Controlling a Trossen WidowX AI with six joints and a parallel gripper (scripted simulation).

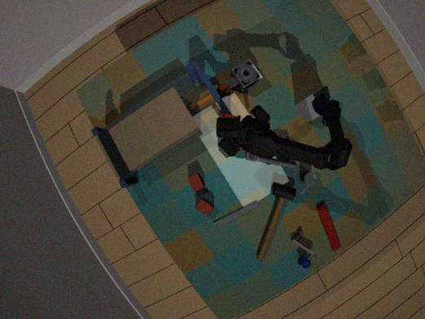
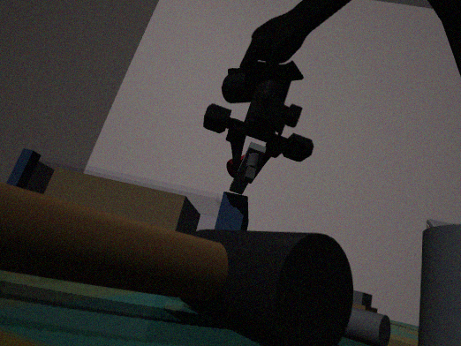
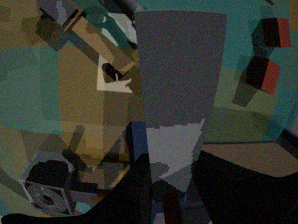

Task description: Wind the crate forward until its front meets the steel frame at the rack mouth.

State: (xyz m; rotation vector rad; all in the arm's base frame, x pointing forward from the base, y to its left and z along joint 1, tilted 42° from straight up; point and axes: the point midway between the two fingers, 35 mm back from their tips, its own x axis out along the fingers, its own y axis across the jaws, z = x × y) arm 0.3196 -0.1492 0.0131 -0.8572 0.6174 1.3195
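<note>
My gripper tip is 50 mm to the left of the red knob and 30 mm below it. From my gripper tip the other things lie so: red-knobbed crank (20 mm above); grey winch (200 mm behind, 170 mm to the right, 140 mm below); blue steel frame (180 mm to the right, 70 mm below, 20 mm behind).
</note>
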